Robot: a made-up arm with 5 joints.
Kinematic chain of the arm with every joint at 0, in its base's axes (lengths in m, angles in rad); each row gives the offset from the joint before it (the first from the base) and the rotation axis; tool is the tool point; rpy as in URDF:
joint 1: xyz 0.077 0 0.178 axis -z
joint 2: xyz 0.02 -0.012 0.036 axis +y
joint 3: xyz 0.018 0 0.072 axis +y
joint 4: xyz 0.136 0 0.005 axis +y
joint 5: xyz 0.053 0.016 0 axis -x
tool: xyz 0 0 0 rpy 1.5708 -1.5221 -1.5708
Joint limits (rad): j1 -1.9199..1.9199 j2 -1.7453..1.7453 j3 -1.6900..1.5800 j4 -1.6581..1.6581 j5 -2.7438..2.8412
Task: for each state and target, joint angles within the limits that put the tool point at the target. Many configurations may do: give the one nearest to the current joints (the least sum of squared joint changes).
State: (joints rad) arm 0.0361 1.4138 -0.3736 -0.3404 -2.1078
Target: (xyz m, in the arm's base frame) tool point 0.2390 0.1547 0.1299
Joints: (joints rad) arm -0.7445 0.7993 0.0789 -0.4929 -2.1078
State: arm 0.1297 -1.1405 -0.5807 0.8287 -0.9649
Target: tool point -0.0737 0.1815 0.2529
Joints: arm 0.8609 -1.7453 -1.3062 0.4318 -0.9649
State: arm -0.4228 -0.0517 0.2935 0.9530 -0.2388
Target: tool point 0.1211 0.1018 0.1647
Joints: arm -1.1259 -0.1607 0.8051 1.4632 -0.2388
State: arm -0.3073 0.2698 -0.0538 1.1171 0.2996
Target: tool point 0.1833 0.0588 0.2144
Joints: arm -0.4723 -0.5008 0.6879 1.6581 0.2996
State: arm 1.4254 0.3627 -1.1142 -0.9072 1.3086
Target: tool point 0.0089 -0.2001 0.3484
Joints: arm 1.9178 0.6463 -0.8682 -1.3106 1.3086
